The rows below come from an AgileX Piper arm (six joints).
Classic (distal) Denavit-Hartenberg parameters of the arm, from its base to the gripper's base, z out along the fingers. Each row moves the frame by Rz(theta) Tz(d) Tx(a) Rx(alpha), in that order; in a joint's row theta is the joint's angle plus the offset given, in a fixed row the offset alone. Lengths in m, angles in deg.
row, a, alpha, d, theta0
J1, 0, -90, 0.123, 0
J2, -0.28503, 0, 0, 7.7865
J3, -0.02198, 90, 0, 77.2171
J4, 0, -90, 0.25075, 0
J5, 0, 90, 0, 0
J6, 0, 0, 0.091, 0
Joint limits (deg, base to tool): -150..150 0..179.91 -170..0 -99.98..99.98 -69.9..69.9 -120..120
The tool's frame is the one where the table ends.
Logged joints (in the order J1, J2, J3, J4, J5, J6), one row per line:
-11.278, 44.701, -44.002, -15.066, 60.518, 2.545
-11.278, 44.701, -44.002, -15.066, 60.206, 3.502
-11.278, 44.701, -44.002, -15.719, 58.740, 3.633
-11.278, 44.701, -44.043, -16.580, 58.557, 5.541
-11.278, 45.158, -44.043, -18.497, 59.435, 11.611
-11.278, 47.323, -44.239, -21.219, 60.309, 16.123
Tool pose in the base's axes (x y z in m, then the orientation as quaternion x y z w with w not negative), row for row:
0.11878, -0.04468, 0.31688, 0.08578, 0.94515, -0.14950, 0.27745
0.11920, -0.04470, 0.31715, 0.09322, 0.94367, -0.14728, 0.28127
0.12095, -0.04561, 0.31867, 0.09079, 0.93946, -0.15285, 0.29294
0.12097, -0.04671, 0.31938, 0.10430, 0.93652, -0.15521, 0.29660
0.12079, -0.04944, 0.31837, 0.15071, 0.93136, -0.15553, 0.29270
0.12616, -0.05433, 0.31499, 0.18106, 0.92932, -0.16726, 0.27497
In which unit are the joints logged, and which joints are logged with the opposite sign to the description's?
The joints are logged in degrees. Opposite sign: none.
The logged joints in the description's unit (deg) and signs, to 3 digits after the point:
-11.278, 44.701, -44.002, -15.066, 60.518, 2.545
-11.278, 44.701, -44.002, -15.066, 60.206, 3.502
-11.278, 44.701, -44.002, -15.719, 58.740, 3.633
-11.278, 44.701, -44.043, -16.580, 58.557, 5.541
-11.278, 45.158, -44.043, -18.497, 59.435, 11.611
-11.278, 47.323, -44.239, -21.219, 60.309, 16.123

